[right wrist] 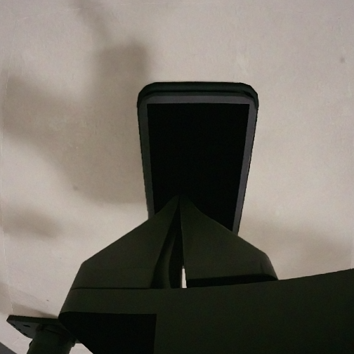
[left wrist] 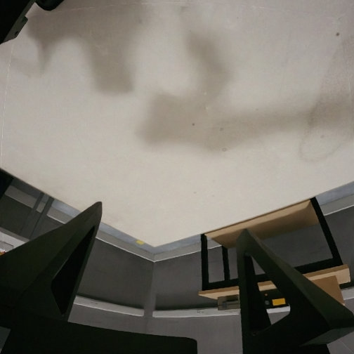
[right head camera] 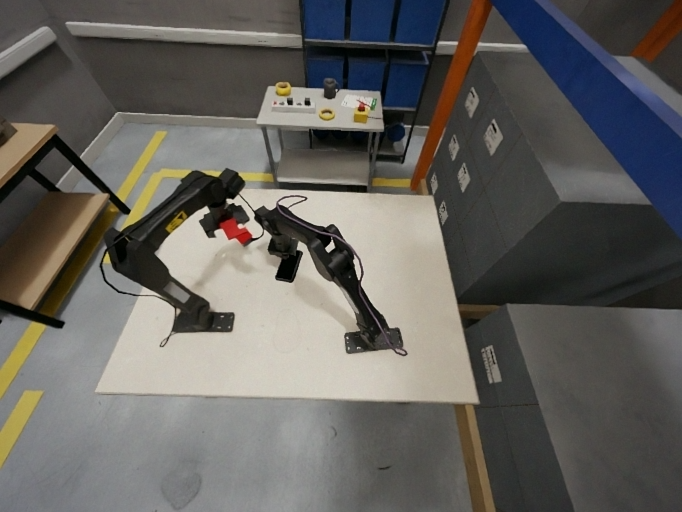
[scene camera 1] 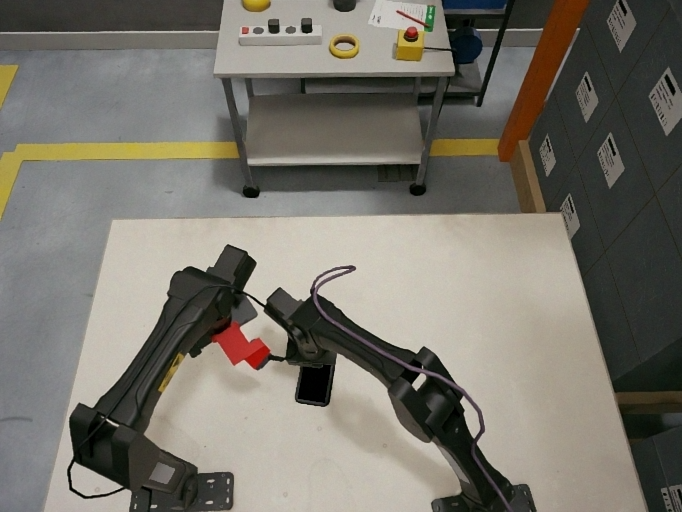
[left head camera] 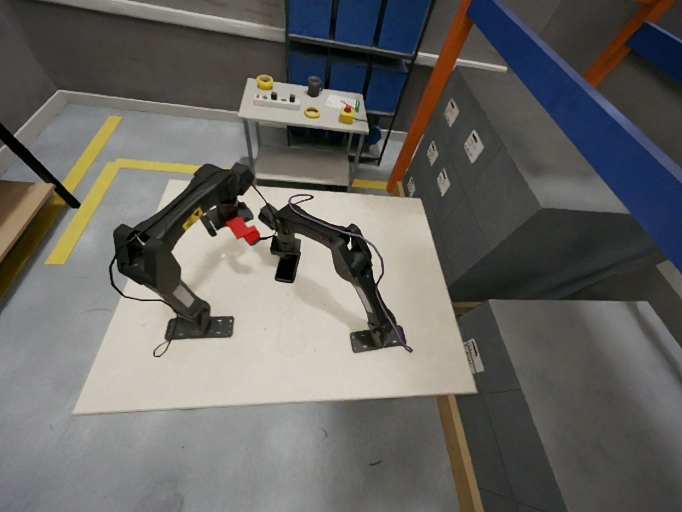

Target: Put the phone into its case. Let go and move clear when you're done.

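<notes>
The black-screened phone (left head camera: 287, 270) (right head camera: 288, 267) (scene camera 1: 314, 385) (right wrist: 198, 150) lies face up on the table, inside its dark case (right wrist: 198, 87), whose rim shows around the far end and sides in the right wrist view. Whether it is pressed fully down is hard to tell. My right gripper (right wrist: 180, 202) is shut and empty; its fingertips meet over the phone's near part and hide its near end in that view. Whether they touch the screen I cannot tell. My left gripper (left wrist: 174, 222) (left head camera: 226, 218) is open and empty, raised above the table at the left, away from the phone.
A red bracket (left head camera: 242, 229) (right head camera: 235, 230) (scene camera 1: 240, 349) sits at my left wrist, close beside the right arm's wrist. A thin dark cable runs between them. A grey trolley (scene camera 1: 333, 163) stands behind the table, and stacked dark boxes (left head camera: 561, 242) stand at the right.
</notes>
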